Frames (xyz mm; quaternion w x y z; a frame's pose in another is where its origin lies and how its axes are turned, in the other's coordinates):
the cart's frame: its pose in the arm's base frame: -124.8 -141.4 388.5 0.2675 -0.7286 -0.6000 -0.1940
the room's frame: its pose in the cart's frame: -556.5 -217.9 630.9 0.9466 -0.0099 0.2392 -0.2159
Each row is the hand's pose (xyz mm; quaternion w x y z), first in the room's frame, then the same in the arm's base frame.
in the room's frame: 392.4 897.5 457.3 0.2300 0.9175 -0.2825 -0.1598
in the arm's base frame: 299.4 522.8 -63.1 0.3001 0.1864 -0.7192 0.5983
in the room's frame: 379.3 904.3 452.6 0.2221 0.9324 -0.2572 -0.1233
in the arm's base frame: 309.1 514.2 -71.5 0.3371 0.1823 -0.6926 0.6111
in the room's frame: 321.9 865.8 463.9 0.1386 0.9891 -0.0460 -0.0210
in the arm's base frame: 284.2 498.0 -135.0 0.5197 0.2667 -0.5352 0.6102
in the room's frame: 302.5 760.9 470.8 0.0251 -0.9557 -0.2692 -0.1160
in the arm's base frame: 186.3 485.1 -175.7 0.7112 0.3822 -0.2329 0.5421
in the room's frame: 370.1 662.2 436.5 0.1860 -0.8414 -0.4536 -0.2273
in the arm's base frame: 75.7 469.0 -120.9 0.7648 0.4299 0.0430 0.4780
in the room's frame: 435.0 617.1 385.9 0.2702 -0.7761 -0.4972 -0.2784
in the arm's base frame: 18.3 442.9 -51.4 0.7520 0.4354 0.1675 0.4657
